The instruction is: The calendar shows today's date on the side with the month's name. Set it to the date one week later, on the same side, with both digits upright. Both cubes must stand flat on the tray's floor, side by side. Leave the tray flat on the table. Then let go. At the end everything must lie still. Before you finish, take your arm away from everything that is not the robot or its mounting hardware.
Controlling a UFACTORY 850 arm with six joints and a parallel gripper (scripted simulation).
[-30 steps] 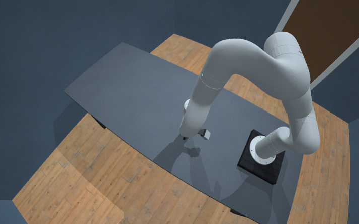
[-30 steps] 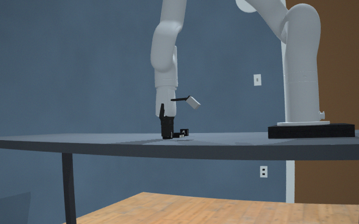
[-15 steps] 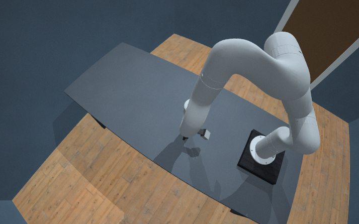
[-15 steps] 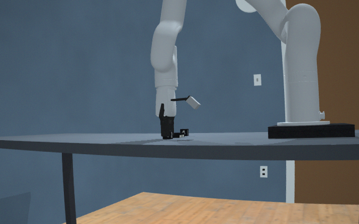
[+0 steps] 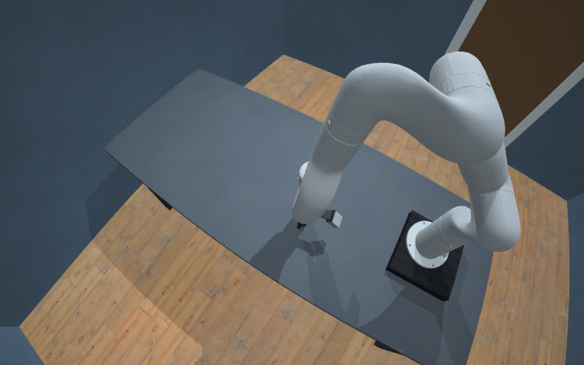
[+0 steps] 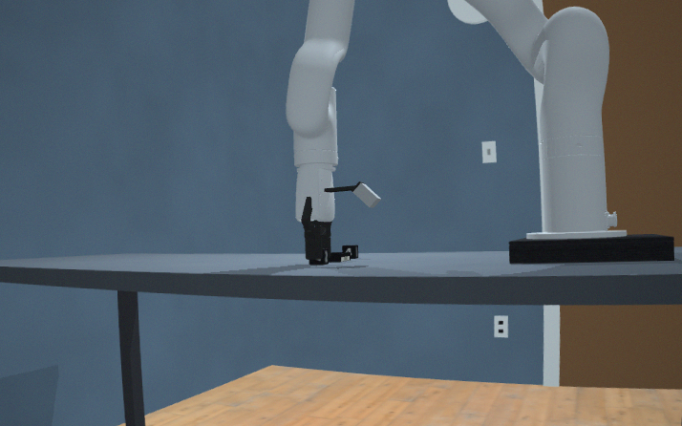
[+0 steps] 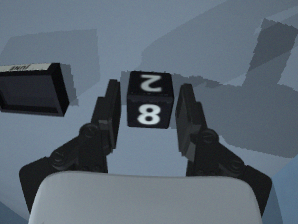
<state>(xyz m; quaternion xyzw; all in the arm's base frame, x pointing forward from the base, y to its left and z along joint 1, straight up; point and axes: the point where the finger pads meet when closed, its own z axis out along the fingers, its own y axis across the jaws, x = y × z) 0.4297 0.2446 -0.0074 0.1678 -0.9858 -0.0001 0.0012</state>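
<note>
Right now the calendar cube is 2 cm below my hand. Also, from my hand: black tray 10 cm to the right, 3 cm ahead, 2 cm below.
</note>
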